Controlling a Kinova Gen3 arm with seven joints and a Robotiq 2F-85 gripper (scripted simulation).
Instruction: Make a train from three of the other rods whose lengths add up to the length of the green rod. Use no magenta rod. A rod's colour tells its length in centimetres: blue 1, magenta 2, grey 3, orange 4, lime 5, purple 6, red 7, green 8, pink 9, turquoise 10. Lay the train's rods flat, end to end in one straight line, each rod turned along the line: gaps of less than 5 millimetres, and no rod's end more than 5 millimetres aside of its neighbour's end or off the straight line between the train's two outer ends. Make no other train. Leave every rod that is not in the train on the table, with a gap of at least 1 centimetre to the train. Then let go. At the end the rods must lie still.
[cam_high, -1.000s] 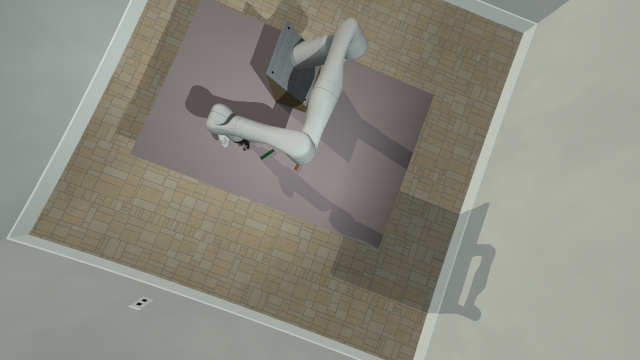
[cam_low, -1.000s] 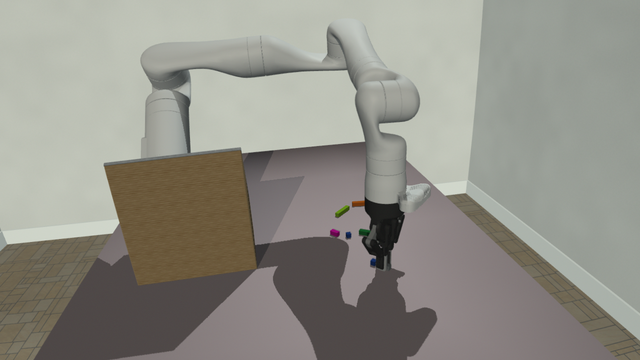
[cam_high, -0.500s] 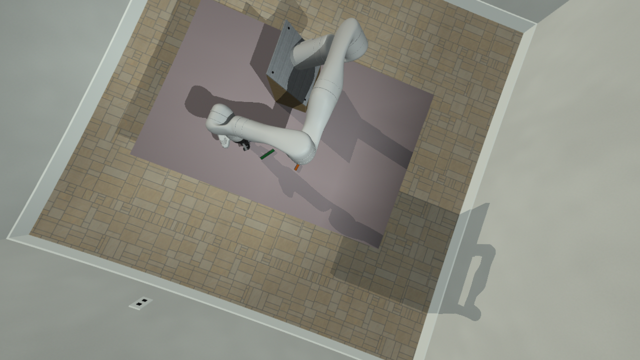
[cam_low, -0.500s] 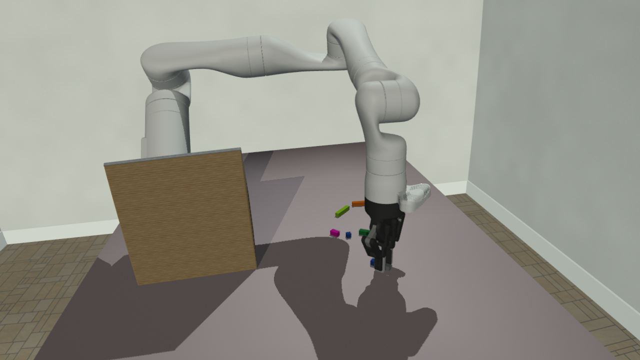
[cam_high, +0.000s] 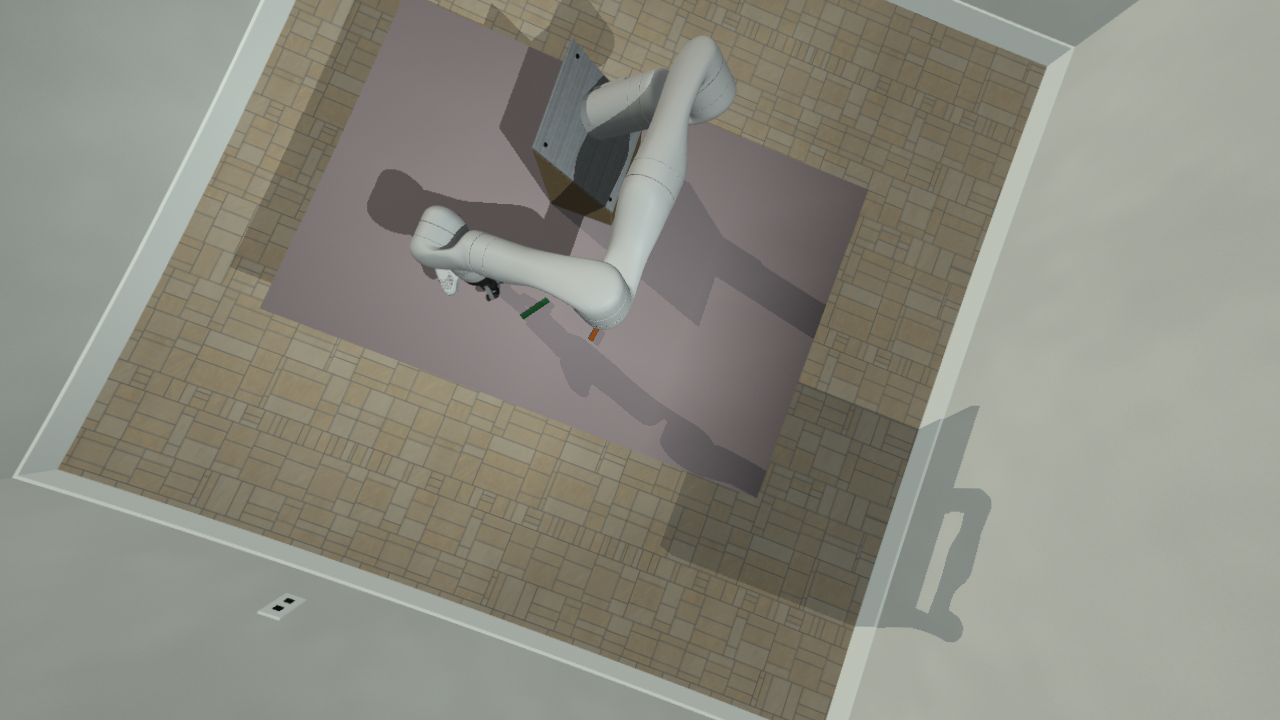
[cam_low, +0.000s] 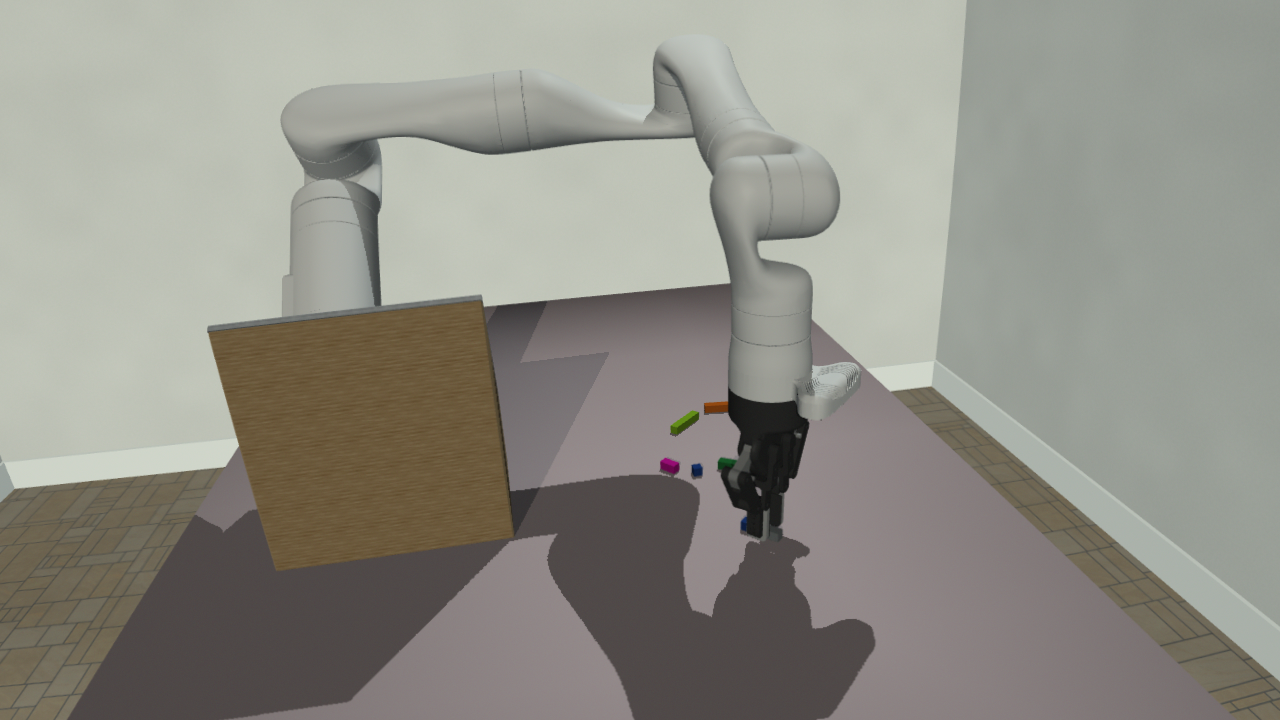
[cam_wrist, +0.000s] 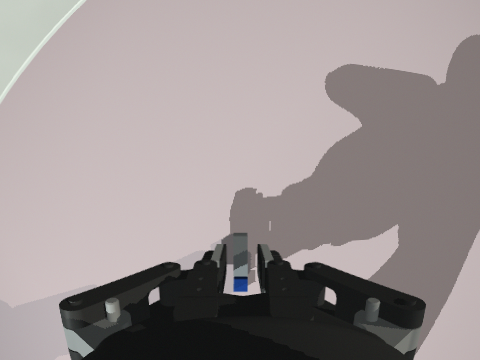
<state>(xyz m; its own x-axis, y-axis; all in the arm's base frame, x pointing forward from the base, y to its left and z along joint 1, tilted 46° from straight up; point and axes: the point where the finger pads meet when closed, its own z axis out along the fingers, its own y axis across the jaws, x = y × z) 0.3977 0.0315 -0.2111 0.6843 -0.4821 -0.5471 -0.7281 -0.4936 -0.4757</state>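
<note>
My gripper is now 2 cm above the grey rod. From my hand the other things lie so: magenta rod 7 cm behind, 15 cm to the left, 2 cm below; green rod 2 cm ahead, 12 cm to the left, 2 cm below; lime rod 2 cm behind, 25 cm to the left, 2 cm below.
</note>
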